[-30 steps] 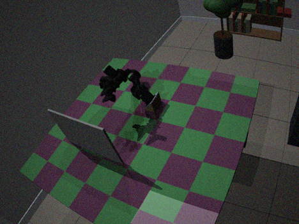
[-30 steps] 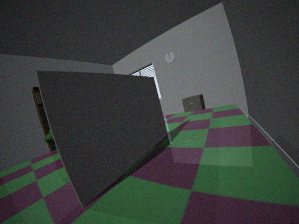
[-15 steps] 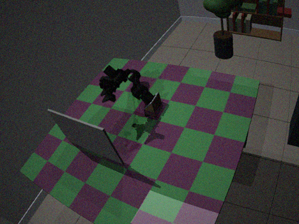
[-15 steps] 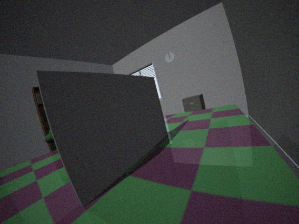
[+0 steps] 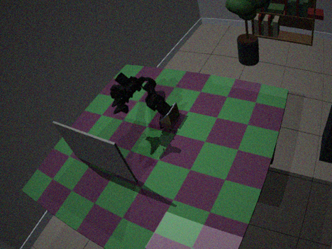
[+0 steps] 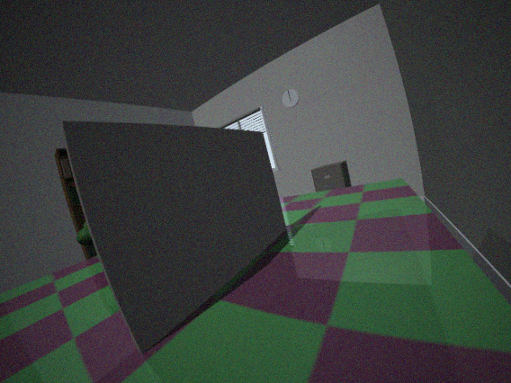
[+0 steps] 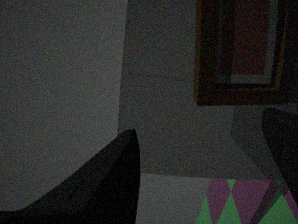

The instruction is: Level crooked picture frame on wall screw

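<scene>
Now: the picture frame 200 mm ahead of my gripper tip, 30 mm to the right of it and 90 mm below it. Round my gripper tip: grey wall panel (210 mm ahead, 40 mm to the right, 100 mm below).
</scene>
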